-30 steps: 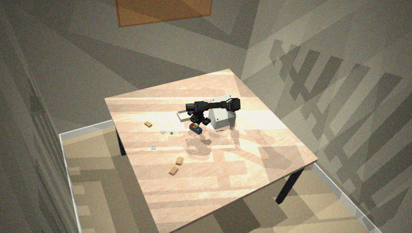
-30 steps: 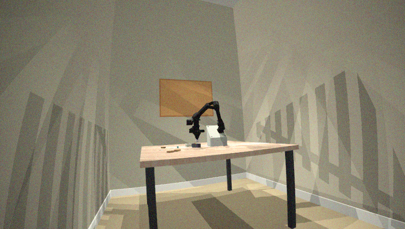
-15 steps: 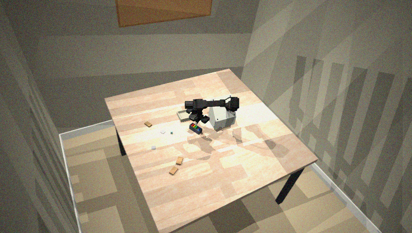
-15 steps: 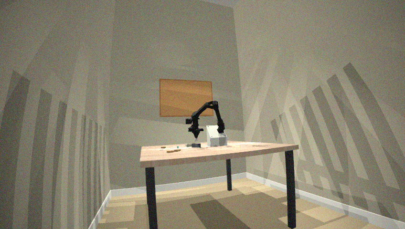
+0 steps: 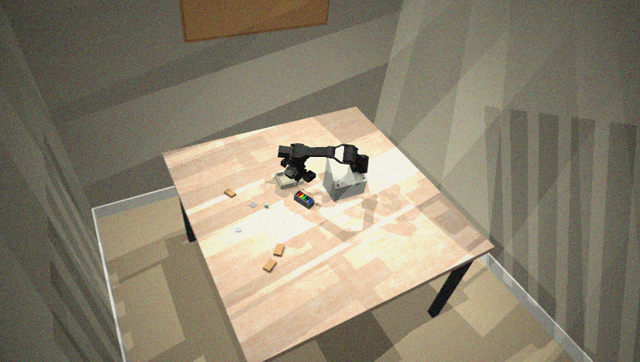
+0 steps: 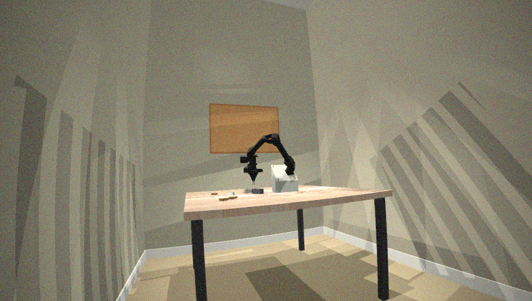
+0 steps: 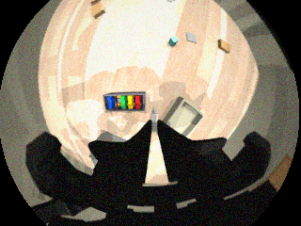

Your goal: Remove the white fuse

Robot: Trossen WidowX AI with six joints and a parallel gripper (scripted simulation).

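My gripper tip is 110 mm to the left of the white tray, 100 mm above it and 20 mm past it.
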